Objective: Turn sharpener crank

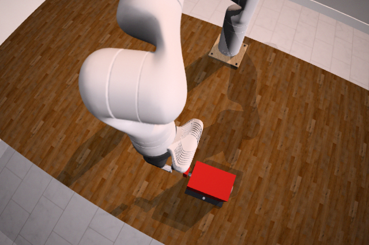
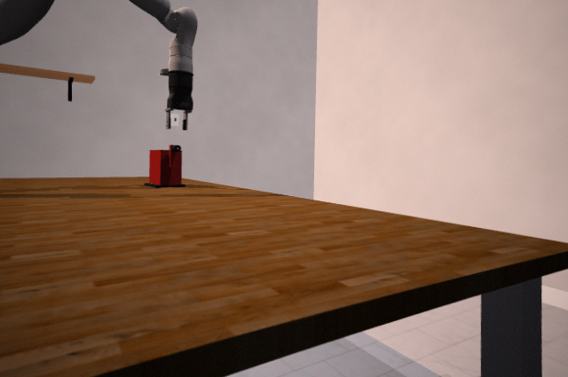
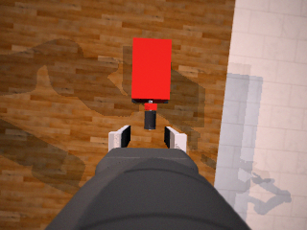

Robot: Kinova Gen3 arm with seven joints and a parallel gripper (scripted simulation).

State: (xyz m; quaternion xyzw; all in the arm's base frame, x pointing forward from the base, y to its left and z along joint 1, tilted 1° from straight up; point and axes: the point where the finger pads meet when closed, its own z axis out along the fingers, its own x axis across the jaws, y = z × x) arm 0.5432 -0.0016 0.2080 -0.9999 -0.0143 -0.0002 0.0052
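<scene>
Right now the crank is 20 mm to the left of my hand and 90 mm below it.
</scene>
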